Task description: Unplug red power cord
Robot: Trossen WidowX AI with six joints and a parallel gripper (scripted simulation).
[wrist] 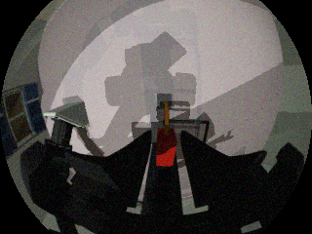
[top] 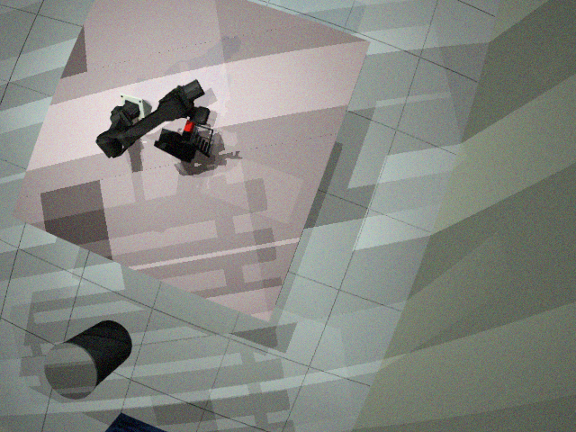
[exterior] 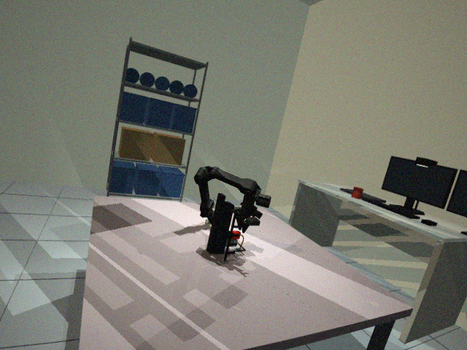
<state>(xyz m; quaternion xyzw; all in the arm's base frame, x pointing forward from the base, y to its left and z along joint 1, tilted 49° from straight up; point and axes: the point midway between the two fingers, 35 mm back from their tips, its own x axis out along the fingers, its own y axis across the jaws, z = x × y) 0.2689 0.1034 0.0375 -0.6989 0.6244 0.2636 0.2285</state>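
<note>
The red plug is 1 cm ahead of my gripper tip, 5 cm to the right of it and 1 cm below it.
</note>
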